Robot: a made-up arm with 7 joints.
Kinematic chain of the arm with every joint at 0, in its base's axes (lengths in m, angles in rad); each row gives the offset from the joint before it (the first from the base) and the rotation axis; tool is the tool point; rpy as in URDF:
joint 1: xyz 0 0 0.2 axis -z
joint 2: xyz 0 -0.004 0.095 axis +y
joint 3: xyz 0 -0.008 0.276 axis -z
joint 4: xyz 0 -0.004 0.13 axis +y
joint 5: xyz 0 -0.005 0.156 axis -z
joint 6: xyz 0 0 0.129 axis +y
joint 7: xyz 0 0 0.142 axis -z
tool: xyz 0 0 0 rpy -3.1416 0 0
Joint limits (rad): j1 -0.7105..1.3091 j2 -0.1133..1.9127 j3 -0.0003..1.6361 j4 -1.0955..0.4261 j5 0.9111..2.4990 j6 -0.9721..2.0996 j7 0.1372..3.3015
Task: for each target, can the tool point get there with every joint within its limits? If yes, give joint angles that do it. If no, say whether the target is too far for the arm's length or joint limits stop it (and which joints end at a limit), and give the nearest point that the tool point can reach.
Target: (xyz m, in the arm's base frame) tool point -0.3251 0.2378 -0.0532
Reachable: no: joint limits stop it (at a limit: joint 1, joint 2, joint 3, joint 4, joint 5, joint 6) | nearest point 0.1152 0.5466 0.0236 | short by 0.543 m
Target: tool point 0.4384 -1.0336 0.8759
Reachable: no: too far | nearest point 0.2890 -0.6814 0.6779 | short by 0.431 m
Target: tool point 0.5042 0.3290 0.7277
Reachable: yes | joints -0.5253 1.4000 0.3227 -0.8009 2.1863 0.4680 0.7185
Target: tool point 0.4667 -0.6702 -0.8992
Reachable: no: too far | nearest point 0.3629 -0.5211 -0.1680 | short by 0.753 m
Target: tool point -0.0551 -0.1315 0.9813
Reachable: yes | joints 0.3276 0.1664 1.4286 0.2084 1.1859 1.5606 1.1525
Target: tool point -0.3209 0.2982 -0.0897
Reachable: no: joint limits stop it (at a limit: joint 1, joint 2, joint 3, joint 4, joint 5, joint 6) | nearest point 0.1152 0.5466 0.0236 | short by 0.515 m
